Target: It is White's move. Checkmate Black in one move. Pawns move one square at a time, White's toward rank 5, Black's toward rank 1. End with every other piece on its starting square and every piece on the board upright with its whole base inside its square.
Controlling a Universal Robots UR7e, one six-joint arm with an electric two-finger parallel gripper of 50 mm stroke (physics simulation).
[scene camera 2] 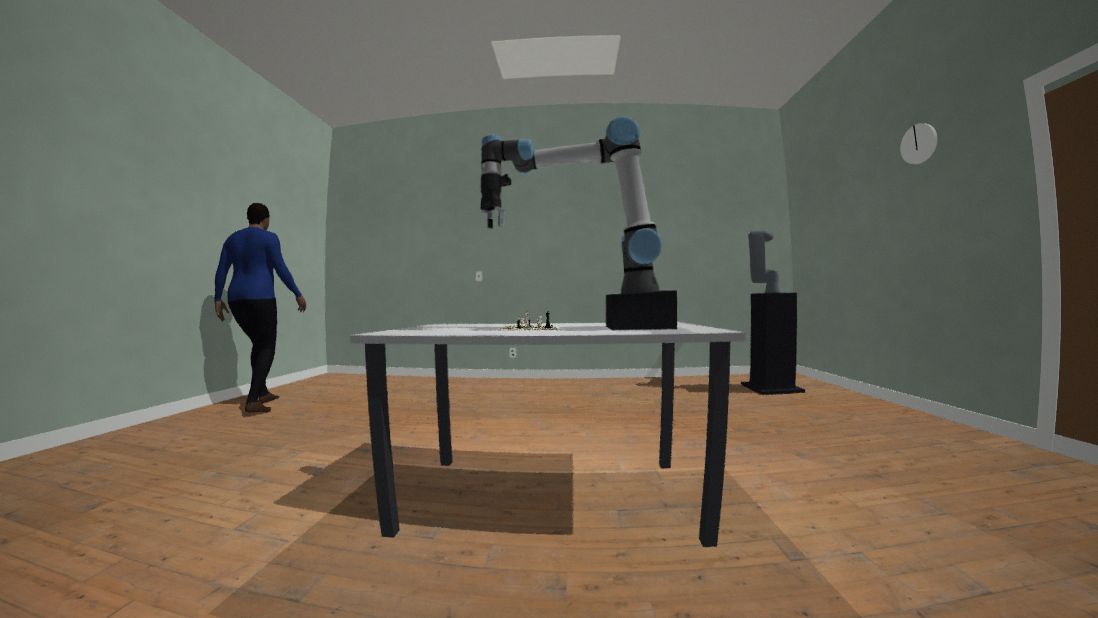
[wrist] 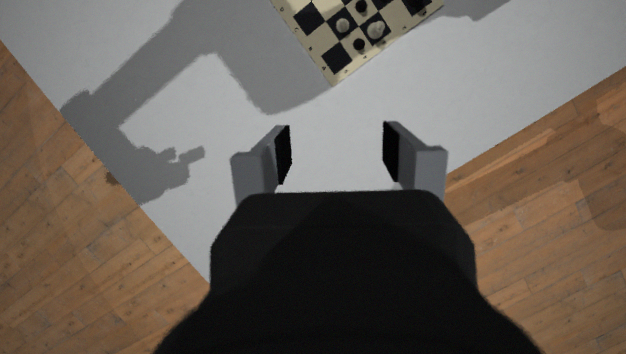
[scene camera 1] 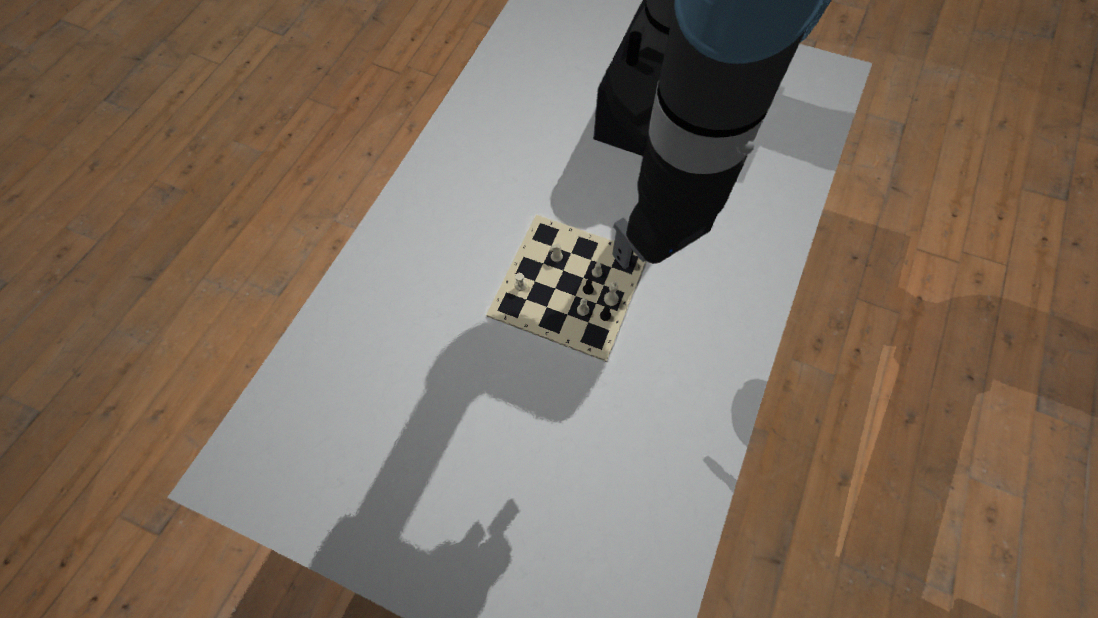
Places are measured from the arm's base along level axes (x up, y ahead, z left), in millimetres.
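Pixels of known places: gripper, between the fingertips: (scene camera 2: 495,226) (wrist: 336,142) (scene camera 1: 643,246); arm's base, origin of its link: (scene camera 2: 640,292).
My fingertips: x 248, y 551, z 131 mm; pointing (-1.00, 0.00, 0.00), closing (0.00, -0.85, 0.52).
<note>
Ahead of a thing's pixels: the offset from my fingertips to its top centre. Level surfaces: height alone.
The small board {dx -380, dy -107, dz -126 mm} (scene camera 1: 562,300) (wrist: 340,79) lies flat on the table, its pieces upright. A white rook-like piece {dx -347, dy -68, dz -202 mm} (scene camera 1: 520,282) stands at the left edge and a white knight-like piece {dx -340, dy -146, dz -169 mm} (scene camera 1: 556,254) upper left. Toward the right are a white pawn {dx -348, dy -147, dz -90 mm} (scene camera 1: 597,270), a black pawn {dx -348, dy -110, dz -91 mm} (scene camera 1: 588,286), a larger white piece {dx -317, dy -109, dz -48 mm} (scene camera 1: 612,295) (wrist: 376,30), another white pawn {dx -336, dy -70, dz -83 mm} (scene camera 1: 583,307) (wrist: 342,25) and a small black piece {dx -348, dy -77, dz -45 mm} (scene camera 1: 606,313) (wrist: 358,44). A tall black piece {dx -317, dy -187, dz -55 mm} (scene camera 2: 547,318) shows from the side; the arm covers the upper right corner in the top view. My gripper (scene camera 2: 495,223) (wrist: 336,142) is open, empty, high above the board's level.
The white table {dx -386 mm} (scene camera 1: 307,429) (scene camera 2: 430,336) carries the robot's black base block (scene camera 2: 641,310). A person (scene camera 2: 252,264) in blue stands at the left of the room. Another small arm (scene camera 2: 758,257) stands on a black pedestal (scene camera 2: 773,341) at the right. Arm shadows cross the table.
</note>
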